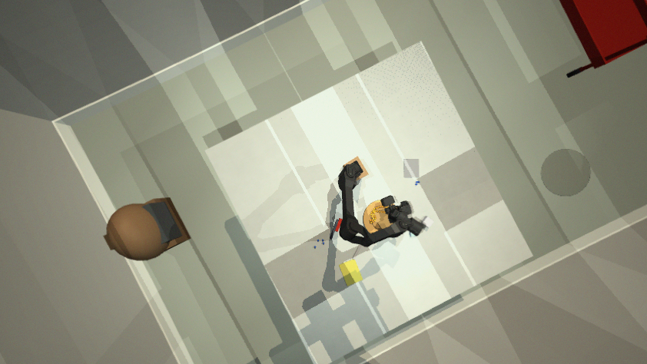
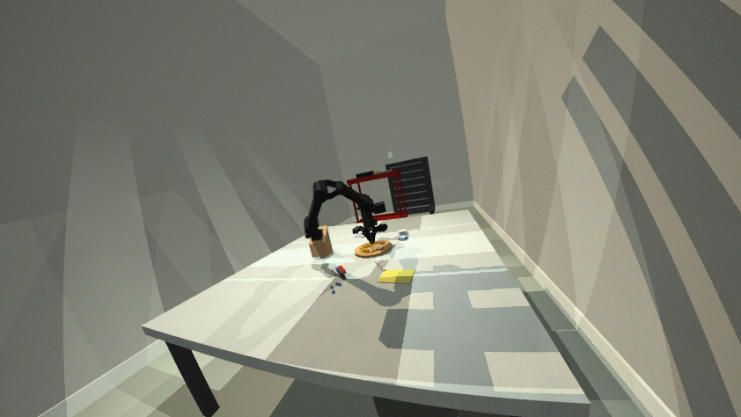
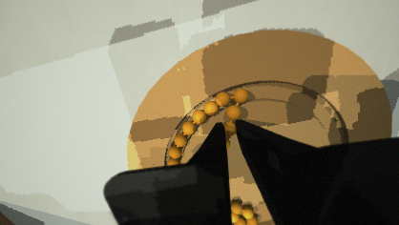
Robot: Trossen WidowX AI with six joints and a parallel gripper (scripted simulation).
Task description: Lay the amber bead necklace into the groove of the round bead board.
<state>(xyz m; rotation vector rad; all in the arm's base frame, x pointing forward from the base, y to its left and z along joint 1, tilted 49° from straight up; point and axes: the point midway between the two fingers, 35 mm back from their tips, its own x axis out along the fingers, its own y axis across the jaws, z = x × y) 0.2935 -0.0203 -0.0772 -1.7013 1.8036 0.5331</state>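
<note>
Now: the round bead board 5 cm to the right of my gripper tip, 1 cm below it and 1 cm ahead of it. From my gripper tip the other things lie so: grey square 23 cm to the left, 14 cm behind, 1 cm below; then light blue cube 16 cm ahead, 6 cm to the left, 1 cm below; then white cube 15 cm to the left, 15 cm ahead.
</note>
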